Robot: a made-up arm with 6 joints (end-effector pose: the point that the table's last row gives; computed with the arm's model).
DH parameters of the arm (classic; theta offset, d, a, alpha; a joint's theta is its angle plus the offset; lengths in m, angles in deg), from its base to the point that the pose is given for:
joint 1: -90 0.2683 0.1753 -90
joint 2: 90 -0.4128 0.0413 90
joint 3: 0 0.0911 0.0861 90
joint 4: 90 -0.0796 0.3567 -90
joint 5: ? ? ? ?
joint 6: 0 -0.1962 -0.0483 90
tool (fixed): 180 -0.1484 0 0
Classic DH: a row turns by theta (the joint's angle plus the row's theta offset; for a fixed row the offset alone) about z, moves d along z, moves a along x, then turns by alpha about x.
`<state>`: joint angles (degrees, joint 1 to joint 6).
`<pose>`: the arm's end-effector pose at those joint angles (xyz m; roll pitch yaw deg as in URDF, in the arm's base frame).
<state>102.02 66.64 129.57 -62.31 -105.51 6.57</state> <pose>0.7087 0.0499 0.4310 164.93 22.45 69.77</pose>
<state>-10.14 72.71 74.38 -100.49 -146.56 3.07</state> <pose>0.1657 -0.0775 0.5233 165.87 13.72 61.49</pose>
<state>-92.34 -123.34 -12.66 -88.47 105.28 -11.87</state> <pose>-0.6738 0.6579 0.3909 2.58 46.64 1.50</pose>
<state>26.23 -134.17 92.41 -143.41 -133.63 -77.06</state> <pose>-0.1617 -0.3115 -0.1801 -81.28 22.48 -111.05</pose>
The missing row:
joint 5: -90 -0.1329 0.0154 -90
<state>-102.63 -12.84 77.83 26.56 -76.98 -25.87</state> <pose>-0.5477 0.2691 0.5369 71.23 -24.28 169.95</pose>
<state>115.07 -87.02 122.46 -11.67 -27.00 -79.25</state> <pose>0.0973 -0.1386 0.4356 -59.24 4.65 157.38</pose>
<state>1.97 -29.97 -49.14 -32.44 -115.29 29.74</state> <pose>-0.6764 -0.8441 -0.0261 -49.91 -44.87 -108.22</pose>
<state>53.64 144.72 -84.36 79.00 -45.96 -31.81</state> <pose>-0.4390 -0.1191 0.2144 45.83 -4.23 109.84</pose>
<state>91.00 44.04 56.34 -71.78 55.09 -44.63</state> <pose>-0.1580 -0.0966 0.0218 -36.46 -75.41 -166.89</pose>
